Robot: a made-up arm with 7 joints. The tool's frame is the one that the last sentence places. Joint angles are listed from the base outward.
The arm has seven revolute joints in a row. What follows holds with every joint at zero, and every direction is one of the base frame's.
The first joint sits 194 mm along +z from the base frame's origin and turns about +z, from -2.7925 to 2.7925 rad.
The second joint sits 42 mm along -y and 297 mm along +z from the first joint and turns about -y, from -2.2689 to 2.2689 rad.
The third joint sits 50 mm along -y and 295 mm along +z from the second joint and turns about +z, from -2.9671 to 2.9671 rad.
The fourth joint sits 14 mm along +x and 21 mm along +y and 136 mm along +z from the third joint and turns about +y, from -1.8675 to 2.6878 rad.
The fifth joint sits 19 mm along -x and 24 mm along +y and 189 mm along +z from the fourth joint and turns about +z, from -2.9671 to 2.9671 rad.
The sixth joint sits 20 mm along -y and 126 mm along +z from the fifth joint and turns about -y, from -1.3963 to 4.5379 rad.
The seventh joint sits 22 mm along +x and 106 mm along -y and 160 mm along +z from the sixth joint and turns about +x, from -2.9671 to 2.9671 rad.
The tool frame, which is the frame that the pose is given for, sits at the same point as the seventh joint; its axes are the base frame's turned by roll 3.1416, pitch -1.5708 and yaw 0 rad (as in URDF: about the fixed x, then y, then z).
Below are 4 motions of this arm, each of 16 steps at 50 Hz.
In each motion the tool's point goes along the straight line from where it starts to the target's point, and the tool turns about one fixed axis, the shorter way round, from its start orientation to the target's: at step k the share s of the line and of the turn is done. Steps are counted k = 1, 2, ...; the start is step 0. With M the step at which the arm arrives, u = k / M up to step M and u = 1 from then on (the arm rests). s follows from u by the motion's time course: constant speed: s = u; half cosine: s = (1 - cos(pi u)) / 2; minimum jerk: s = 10 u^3 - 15 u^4 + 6 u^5.
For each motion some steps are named. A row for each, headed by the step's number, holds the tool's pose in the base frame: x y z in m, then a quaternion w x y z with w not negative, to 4 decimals.
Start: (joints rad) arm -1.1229 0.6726 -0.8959 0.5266 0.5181 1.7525 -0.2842
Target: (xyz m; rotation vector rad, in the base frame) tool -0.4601 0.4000 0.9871 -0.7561 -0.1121 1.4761
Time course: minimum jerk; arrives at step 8
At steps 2, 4, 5, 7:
2: -0.4470 0.3580 1.0320 0.7103 -0.2851 -0.0979 0.6361
4: -0.4528 0.3766 1.0121 0.6948 -0.3078 -0.0767 0.6454
5: -0.4561 0.3871 1.0009 0.6857 -0.3206 -0.0646 0.6503
7: -0.4599 0.3992 0.9879 0.6747 -0.3351 -0.0507 0.6556

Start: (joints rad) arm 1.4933 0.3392 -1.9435 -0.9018 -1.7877 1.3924 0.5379
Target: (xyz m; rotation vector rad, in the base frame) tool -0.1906 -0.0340 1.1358 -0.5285 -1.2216 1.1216
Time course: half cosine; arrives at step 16
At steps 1, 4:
1: -0.1345 0.1307 1.1403 0.6942 -0.2793 -0.3579 0.5585
4: -0.1422 0.1079 1.1397 0.6890 -0.2734 -0.3836 0.5508

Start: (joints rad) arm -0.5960 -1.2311 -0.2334 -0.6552 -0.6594 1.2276 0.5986
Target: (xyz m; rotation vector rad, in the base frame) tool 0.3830 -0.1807 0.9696 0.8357 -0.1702 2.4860
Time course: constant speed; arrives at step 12
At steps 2, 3, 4, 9, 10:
2: 0.3909 -0.2214 1.0324 0.3743 0.3695 -0.1115 0.8432
3: 0.3901 -0.2173 1.0261 0.3626 0.3638 -0.1067 0.8514
4: 0.3893 -0.2132 1.0199 0.3509 0.3579 -0.1019 0.8593
9: 0.3854 -0.1929 0.9884 0.2908 0.3271 -0.0775 0.8958
10: 0.3846 -0.1888 0.9822 0.2786 0.3206 -0.0726 0.9024

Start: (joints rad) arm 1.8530 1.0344 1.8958 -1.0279 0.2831 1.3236 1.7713
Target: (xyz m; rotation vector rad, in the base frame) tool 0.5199 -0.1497 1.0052 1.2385 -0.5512 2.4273
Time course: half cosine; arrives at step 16
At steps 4, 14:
4: 0.4881 -0.1916 0.9607 0.0574 0.4709 -0.1634 0.8650
14: 0.5185 -0.1516 1.0032 0.1743 0.4398 -0.1937 0.8594

